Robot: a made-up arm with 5 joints. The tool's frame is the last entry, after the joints.
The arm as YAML. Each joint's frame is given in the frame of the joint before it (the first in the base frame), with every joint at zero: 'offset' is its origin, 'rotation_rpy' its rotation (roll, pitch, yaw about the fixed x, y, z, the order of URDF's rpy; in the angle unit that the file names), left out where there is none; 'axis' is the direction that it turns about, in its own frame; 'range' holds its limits. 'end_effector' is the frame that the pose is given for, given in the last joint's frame.
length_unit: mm
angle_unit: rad
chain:
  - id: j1
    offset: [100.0, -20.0, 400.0]
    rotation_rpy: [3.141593, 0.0, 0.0]
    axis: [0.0, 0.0, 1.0]
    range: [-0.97, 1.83]
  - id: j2
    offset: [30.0, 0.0, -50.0]
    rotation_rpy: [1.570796, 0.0, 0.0]
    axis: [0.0, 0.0, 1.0]
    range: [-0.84, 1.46]
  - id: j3
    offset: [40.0, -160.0, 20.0]
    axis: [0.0, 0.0, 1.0]
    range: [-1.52, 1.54]
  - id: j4
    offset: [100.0, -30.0, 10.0]
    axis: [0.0, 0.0, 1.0]
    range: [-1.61, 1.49]
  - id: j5
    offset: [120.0, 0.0, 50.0]
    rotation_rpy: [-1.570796, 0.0, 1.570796]
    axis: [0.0, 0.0, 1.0]
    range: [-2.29, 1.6]
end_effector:
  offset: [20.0, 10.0, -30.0]
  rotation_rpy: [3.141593, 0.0, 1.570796]
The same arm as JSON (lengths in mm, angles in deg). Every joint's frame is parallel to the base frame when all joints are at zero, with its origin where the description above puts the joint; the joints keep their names.
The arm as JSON. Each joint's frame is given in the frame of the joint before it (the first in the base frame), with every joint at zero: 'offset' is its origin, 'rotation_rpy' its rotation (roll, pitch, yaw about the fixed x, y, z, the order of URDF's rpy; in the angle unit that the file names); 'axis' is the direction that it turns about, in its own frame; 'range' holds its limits. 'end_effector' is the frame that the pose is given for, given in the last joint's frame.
{
  "length_unit": "mm",
  "angle_unit": "deg",
  "chain": [
    {
      "id": "j1",
      "offset": [
        100.0,
        -20.0,
        400.0
      ],
      "rotation_rpy": [
        0.0,
        0.0,
        0.0
      ],
      "axis": [
        0.0,
        0.0,
        -1.0
      ],
      "range": [
        -55.58,
        104.85
      ]
    },
    {
      "id": "j2",
      "offset": [
        30.0,
        0.0,
        50.0
      ],
      "rotation_rpy": [
        0.0,
        0.0,
        0.0
      ],
      "axis": [
        0.0,
        1.0,
        0.0
      ],
      "range": [
        -48.13,
        83.65
      ]
    },
    {
      "id": "j3",
      "offset": [
        40.0,
        20.0,
        160.0
      ],
      "rotation_rpy": [
        0.0,
        0.0,
        0.0
      ],
      "axis": [
        0.0,
        1.0,
        0.0
      ],
      "range": [
        -87.09,
        88.24
      ]
    },
    {
      "id": "j4",
      "offset": [
        100.0,
        10.0,
        30.0
      ],
      "rotation_rpy": [
        0.0,
        0.0,
        0.0
      ],
      "axis": [
        0.0,
        1.0,
        0.0
      ],
      "range": [
        -92.25,
        85.37
      ]
    },
    {
      "id": "j5",
      "offset": [
        120.0,
        50.0,
        0.0
      ],
      "rotation_rpy": [
        0.0,
        0.0,
        0.0
      ],
      "axis": [
        -1.0,
        0.0,
        0.0
      ],
      "range": [
        -131.21,
        91.67
      ]
    }
  ],
  "end_effector": {
    "offset": [
      30.0,
      -10.0,
      -20.0
    ],
    "rotation_rpy": [
      -90.0,
      0.0,
      -90.0
    ]
  }
}

